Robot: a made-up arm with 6 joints. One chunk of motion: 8 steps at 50 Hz.
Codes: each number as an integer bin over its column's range. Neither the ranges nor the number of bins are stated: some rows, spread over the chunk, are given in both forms.
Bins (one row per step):
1: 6 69 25 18 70 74
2: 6 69 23 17 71 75
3: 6 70 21 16 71 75
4: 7 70 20 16 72 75
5: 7 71 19 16 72 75
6: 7 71 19 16 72 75
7: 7 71 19 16 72 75
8: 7 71 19 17 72 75
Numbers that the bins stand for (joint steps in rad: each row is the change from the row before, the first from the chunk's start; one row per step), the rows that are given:
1: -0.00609 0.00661 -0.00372 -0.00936 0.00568 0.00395
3: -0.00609 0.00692 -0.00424 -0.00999 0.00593 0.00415
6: -0.00594 0.00723 -0.00451 -0.00999 0.00618 0.00415
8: -0.00594 0.00723 -0.00451 -0.00968 0.00618 0.00415
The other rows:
2: -0.00609 0.00661 -0.00398 -0.00968 0.00593 0.00415
4: -0.00594 0.00692 -0.00437 -0.00999 0.00618 0.00415
5: -0.00594 0.00723 -0.00451 -0.00999 0.00618 0.00415
7: -0.00594 0.00723 -0.00451 -0.00999 0.00618 0.00415

